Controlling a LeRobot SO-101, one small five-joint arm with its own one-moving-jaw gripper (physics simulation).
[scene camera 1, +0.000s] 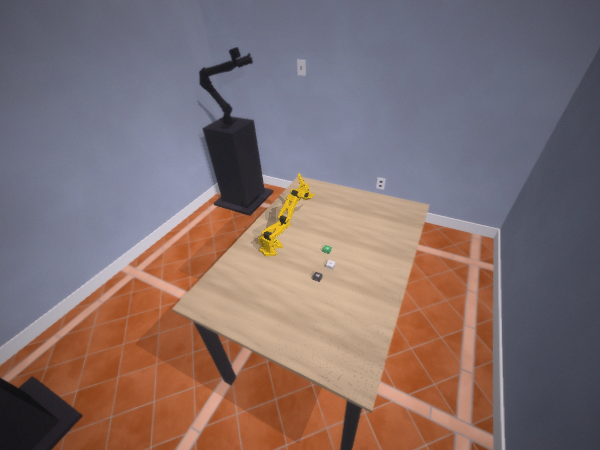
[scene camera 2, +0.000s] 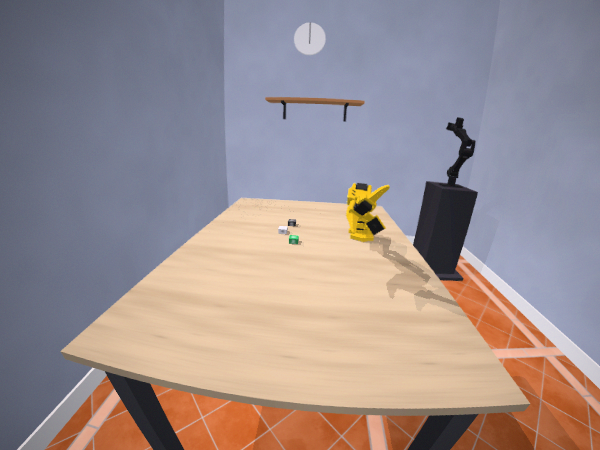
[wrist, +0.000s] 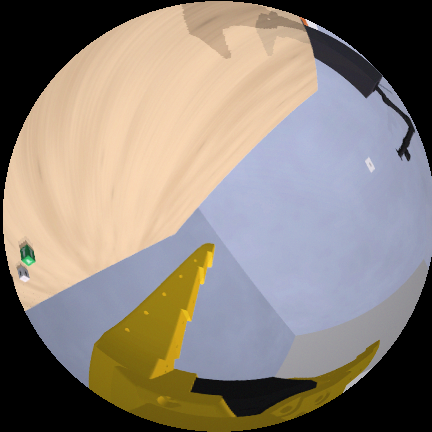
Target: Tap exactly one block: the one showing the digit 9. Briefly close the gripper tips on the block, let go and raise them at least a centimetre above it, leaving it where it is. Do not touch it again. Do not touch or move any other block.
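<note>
Three small blocks stand apart on the table [scene camera 1: 280, 310] [scene camera 2: 300, 325] [wrist: 100, 125]: a green block [scene camera 1: 327, 249] [scene camera 2: 294, 240] [wrist: 28, 254], a white block [scene camera 1: 330, 264] [scene camera 2: 283, 230] [wrist: 23, 273] and a black block [scene camera 1: 317, 276] [scene camera 2: 292, 222]. Their digits are too small to read, so I cannot tell which shows the 9. The black block does not show plainly in the wrist view. My yellow gripper [scene camera 1: 306, 185] [wrist: 295, 295] is open and empty, its jaws wide apart. It is above the table's far left part in the first scene view, well away from all three blocks.
A black pedestal [scene camera 1: 234, 160] [scene camera 2: 443, 230] beyond the table edge carries another, black arm [scene camera 1: 216, 92] [scene camera 2: 467, 147]. A wall shelf [scene camera 2: 315, 101] and a round clock [scene camera 2: 309, 38] are on the wall. My arm's base [scene camera 1: 270, 246] stands near the table's left edge in the first scene view.
</note>
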